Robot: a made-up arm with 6 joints. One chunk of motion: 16 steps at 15 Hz.
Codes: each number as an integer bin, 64 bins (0 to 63) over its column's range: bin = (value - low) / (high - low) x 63, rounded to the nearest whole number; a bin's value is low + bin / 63 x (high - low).
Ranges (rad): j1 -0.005..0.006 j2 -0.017..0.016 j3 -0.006..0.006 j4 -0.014..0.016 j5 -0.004..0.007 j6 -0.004..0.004
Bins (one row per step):
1: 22 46 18 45 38 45
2: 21 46 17 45 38 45
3: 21 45 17 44 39 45
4: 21 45 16 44 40 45
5: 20 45 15 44 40 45
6: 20 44 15 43 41 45
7: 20 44 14 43 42 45
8: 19 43 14 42 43 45
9: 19 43 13 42 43 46
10: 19 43 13 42 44 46
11: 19 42 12 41 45 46
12: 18 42 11 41 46 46
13: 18 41 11 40 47 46
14: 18 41 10 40 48 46
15: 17 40 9 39 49 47
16: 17 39 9 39 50 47
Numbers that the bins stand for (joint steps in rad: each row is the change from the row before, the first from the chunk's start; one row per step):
1: -0.00116 0.00710 -0.00257 0.00743 0.00263 0.00171
2: -0.00133 0.00710 -0.00276 0.00743 0.00263 0.00171
3: -0.00133 0.00657 -0.00276 0.00695 0.00281 0.00171
4: -0.00133 0.00657 -0.00295 0.00695 0.00298 0.00171
5: -0.00151 0.00657 -0.00314 0.00695 0.00298 0.00171
6: -0.00151 0.00605 -0.00314 0.00648 0.00316 0.00171
7: -0.00151 0.00605 -0.00333 0.00648 0.00333 0.00171
8: -0.00168 0.00552 -0.00333 0.00600 0.00351 0.00171
9: -0.00168 0.00552 -0.00352 0.00600 0.00351 0.00184
10: -0.00168 0.00552 -0.00352 0.00600 0.00368 0.00184
11: -0.00168 0.00500 -0.00371 0.00552 0.00386 0.00184
12: -0.00186 0.00500 -0.00390 0.00552 0.00403 0.00184
13: -0.00186 0.00448 -0.00390 0.00505 0.00421 0.00184
14: -0.00186 0.00448 -0.00410 0.00505 0.00438 0.00184
15: -0.00203 0.00395 -0.00429 0.00457 0.00456 0.00197
16: -0.00203 0.00343 -0.00429 0.00457 0.00473 0.00197

